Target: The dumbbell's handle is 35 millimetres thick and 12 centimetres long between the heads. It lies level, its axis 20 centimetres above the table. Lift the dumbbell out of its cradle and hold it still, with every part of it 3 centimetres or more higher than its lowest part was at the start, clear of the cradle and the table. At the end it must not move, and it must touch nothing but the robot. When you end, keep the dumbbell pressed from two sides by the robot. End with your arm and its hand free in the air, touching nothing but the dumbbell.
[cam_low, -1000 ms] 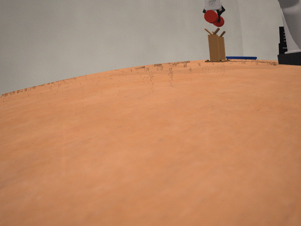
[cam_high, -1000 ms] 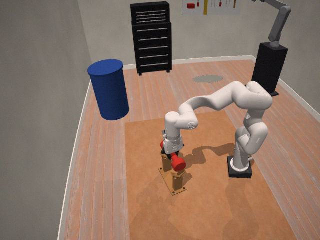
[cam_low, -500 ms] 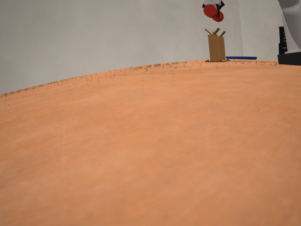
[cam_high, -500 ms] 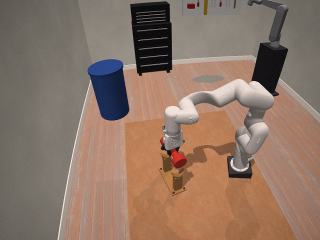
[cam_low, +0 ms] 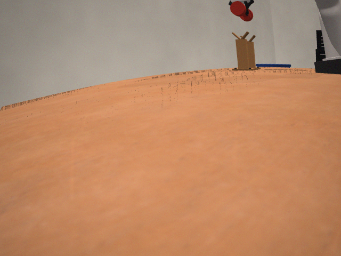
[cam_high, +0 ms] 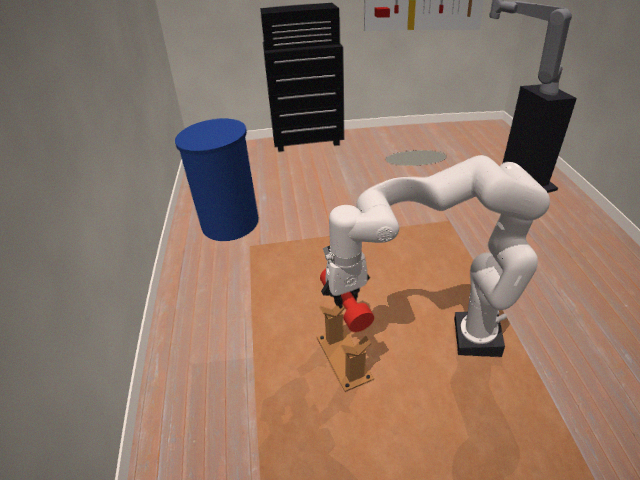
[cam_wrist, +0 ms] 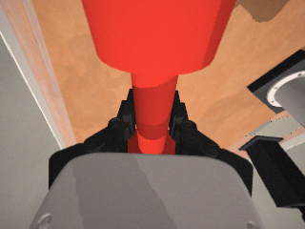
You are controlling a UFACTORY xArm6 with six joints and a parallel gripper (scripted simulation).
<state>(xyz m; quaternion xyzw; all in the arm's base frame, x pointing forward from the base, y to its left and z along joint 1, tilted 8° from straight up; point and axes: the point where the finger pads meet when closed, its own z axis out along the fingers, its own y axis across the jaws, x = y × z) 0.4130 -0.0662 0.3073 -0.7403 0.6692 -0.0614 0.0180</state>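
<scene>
My gripper is now right at the red dumbbell. From my hand the other things lie so: wooden cradle 22 cm below.
</scene>
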